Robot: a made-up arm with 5 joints. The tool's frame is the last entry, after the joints. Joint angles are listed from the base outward. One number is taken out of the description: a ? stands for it. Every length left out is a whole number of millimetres.
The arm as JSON. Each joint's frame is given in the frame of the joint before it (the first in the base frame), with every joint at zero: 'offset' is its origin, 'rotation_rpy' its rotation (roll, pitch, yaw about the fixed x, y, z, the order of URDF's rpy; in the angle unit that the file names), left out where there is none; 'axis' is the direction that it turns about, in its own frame. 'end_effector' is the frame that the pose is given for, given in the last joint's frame.
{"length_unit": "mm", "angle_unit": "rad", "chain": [
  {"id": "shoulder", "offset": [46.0, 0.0, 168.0], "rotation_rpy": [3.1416, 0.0, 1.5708], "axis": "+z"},
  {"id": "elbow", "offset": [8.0, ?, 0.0], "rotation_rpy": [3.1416, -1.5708, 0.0], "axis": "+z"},
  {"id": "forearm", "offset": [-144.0, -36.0, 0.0], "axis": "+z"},
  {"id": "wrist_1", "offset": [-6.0, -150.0, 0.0], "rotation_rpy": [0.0, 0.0, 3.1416], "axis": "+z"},
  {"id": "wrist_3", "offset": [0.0, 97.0, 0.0], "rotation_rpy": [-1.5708, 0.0, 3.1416], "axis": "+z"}
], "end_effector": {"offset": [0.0, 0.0, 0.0], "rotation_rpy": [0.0, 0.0, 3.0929]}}
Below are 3 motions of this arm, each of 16 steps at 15 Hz.
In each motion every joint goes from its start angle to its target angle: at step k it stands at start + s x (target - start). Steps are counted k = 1, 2, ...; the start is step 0. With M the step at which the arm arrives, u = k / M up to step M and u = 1 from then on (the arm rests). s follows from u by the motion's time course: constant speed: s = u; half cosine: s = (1 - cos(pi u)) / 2; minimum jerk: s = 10 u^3 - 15 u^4 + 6 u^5.
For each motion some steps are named. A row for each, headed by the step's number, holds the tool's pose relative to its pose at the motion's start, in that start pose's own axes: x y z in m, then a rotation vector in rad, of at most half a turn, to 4 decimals.
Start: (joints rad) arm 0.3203 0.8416 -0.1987 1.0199 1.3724
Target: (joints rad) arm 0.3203 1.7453 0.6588 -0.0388 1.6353
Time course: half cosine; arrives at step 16
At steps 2, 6, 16:
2: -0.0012 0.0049 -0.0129 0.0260 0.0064 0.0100
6: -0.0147 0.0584 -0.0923 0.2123 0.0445 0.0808
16: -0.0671 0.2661 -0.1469 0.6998 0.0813 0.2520

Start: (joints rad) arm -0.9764 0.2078 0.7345 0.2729 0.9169
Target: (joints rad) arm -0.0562 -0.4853 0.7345 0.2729 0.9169
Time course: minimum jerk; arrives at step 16
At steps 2, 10, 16:
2: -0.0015 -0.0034 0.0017 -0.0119 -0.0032 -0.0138
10: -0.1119 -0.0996 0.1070 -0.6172 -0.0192 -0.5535
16: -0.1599 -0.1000 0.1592 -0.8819 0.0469 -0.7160

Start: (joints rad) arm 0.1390 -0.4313 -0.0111 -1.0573 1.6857
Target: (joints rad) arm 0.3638 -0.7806 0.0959 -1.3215 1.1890
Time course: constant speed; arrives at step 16
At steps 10, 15, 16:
10: -0.0153 -0.0725 -0.0020 -0.3138 -0.0403 -0.1673
15: -0.0153 -0.1080 0.0037 -0.4610 -0.1133 -0.2471
16: -0.0147 -0.1148 0.0054 -0.4889 -0.1319 -0.2626

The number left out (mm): 35.0
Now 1 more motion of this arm.
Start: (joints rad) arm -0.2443 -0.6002 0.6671 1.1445 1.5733
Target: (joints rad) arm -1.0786 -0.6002 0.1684 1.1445 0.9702
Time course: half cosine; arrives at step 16
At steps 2, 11, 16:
2: 0.0055 -0.0023 0.0028 -0.0183 -0.0125 0.0067
11: 0.1132 -0.0019 0.0793 -0.2610 -0.4278 0.0964
16: 0.1380 0.0140 0.1093 -0.2713 -0.6005 0.1105

